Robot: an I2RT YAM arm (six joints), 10 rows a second.
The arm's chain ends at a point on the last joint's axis. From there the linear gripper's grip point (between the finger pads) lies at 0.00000 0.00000 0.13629 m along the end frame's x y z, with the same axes.
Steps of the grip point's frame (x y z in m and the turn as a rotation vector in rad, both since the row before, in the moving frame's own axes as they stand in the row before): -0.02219, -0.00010, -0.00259, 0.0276, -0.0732, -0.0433; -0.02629, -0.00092, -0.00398, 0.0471, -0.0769, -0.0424; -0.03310, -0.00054, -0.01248, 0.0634, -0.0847, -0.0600; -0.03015, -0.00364, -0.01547, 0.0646, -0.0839, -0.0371
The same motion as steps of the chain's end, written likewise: -0.01215, 0.00344, -0.00217, 0.0276, -0.0732, -0.0433; -0.01569, 0.00527, -0.00343, 0.0471, -0.0769, -0.0424; -0.02133, 0.00773, -0.01172, 0.0634, -0.0847, -0.0600; -0.01858, 0.00493, -0.01471, 0.0646, -0.0839, -0.0371
